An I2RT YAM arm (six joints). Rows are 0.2 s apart.
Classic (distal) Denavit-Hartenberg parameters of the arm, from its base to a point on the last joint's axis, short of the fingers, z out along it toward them. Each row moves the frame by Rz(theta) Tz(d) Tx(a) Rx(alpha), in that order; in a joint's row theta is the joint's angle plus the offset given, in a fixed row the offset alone. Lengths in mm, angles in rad.
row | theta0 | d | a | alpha
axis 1 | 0 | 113.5 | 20 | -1.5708
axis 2 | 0 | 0 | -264 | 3.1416
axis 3 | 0.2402 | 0 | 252.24 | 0
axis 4 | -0.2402 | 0 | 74 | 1.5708
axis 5 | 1.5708 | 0 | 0 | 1.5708
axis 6 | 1.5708 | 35.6 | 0 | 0
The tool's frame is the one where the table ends.
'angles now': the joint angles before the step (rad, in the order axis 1, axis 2, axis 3, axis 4, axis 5, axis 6). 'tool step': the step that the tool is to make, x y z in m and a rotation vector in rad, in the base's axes. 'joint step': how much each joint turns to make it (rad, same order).
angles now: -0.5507 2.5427 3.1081 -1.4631 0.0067 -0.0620
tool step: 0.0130 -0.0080 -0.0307 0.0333 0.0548 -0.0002
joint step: 0.0000 0.0653 -0.0009 0.0021 0.0004 0.0000
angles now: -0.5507 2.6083 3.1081 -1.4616 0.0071 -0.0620
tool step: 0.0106 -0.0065 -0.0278 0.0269 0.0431 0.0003
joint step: 0.0000 0.0589 0.0007 0.0074 -0.0005 -0.0001
